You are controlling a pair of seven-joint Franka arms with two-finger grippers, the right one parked.
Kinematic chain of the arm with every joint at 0, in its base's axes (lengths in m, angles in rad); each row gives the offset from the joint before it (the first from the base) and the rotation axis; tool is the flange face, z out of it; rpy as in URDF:
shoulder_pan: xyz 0 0 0.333 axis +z
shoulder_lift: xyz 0 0 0 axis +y
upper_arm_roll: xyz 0 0 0.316 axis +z
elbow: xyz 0.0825 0 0 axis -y
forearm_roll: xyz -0.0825 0 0.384 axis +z
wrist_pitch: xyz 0 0 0 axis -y
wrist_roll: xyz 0.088 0 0 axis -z
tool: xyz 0 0 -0.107 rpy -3.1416 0 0
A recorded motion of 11 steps. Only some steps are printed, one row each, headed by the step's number.
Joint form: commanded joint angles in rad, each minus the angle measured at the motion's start. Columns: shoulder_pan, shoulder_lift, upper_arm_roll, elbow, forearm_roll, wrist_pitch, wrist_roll.
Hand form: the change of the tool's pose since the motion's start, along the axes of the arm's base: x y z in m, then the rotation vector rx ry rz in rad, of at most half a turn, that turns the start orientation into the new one. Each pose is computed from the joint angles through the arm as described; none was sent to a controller.
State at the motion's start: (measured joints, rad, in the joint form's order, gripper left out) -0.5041 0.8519 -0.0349 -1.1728 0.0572 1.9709 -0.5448
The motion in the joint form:
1: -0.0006 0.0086 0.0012 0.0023 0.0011 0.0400 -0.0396
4: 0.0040 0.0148 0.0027 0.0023 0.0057 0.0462 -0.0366
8: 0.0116 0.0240 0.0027 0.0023 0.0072 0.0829 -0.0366
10: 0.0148 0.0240 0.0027 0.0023 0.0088 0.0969 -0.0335
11: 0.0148 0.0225 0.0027 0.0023 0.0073 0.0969 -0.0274
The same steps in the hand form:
1: 0.0038 -0.0021 -0.0021 -0.0156 -0.0311 0.0383
4: 0.0063 0.0017 -0.0063 -0.0114 -0.0336 0.0385
8: 0.0120 0.0049 -0.0101 -0.0253 -0.0573 0.0444
10: 0.0145 0.0064 -0.0088 -0.0315 -0.0697 0.0433
11: 0.0145 0.0062 -0.0077 -0.0333 -0.0702 0.0379

